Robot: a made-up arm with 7 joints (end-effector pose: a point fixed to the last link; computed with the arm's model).
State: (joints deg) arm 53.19 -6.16 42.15 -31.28 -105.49 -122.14 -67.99
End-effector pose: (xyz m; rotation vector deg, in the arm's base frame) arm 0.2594 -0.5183 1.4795 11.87 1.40 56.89
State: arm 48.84 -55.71 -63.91 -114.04 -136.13 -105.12 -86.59
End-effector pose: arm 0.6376 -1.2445 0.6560 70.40 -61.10 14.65
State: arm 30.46 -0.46 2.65 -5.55 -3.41 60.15 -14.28
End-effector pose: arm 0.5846 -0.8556 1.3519 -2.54 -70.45 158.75
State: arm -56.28 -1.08 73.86 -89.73 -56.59 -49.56 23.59
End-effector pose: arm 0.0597 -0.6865 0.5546 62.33 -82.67 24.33
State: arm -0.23 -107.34 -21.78 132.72 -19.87 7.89 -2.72
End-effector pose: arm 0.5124 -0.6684 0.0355 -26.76 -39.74 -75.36
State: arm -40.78 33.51 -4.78 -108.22 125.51 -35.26 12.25
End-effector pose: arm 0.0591 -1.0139 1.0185 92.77 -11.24 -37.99
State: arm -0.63 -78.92 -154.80 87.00 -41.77 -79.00 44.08
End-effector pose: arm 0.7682 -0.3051 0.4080 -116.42 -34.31 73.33
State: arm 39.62 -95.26 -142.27 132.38 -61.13 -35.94 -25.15
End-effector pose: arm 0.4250 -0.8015 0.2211 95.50 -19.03 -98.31
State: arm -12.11 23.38 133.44 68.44 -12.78 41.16 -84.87
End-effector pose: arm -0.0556 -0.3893 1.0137 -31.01 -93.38 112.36
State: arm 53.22 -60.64 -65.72 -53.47 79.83 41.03 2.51
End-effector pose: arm 0.6727 -1.0045 0.4987 -127.15 88.16 -31.09
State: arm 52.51 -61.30 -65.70 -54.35 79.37 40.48 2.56
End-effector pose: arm 0.6753 -1.0040 0.4880 -125.67 89.49 -31.07
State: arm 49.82 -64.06 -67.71 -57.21 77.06 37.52 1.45
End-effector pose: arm 0.6892 -0.9920 0.4389 -118.53 93.96 -29.00
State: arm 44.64 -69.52 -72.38 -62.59 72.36 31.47 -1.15
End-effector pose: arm 0.7163 -0.9579 0.3414 -104.84 101.73 -23.54
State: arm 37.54 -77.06 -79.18 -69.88 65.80 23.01 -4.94
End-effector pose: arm 0.7501 -0.8901 0.2091 -87.53 110.79 -14.26
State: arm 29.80 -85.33 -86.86 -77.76 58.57 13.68 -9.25
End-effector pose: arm 0.7778 -0.7853 0.0721 -71.10 118.81 -2.30
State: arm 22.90 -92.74 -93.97 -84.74 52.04 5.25 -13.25
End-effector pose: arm 0.7918 -0.6624 -0.0359 -58.83 124.32 9.72
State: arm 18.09 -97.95 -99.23 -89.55 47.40 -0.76 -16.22
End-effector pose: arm 0.7947 -0.5602 -0.0981 -51.51 127.09 18.88
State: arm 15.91 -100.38 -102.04 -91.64 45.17 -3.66 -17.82
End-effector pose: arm 0.7945 -0.5078 -0.1207 -48.24 127.80 23.49
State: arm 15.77 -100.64 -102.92 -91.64 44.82 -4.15 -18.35
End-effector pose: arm 0.7958 -0.5002 -0.1199 -47.43 127.39 24.34
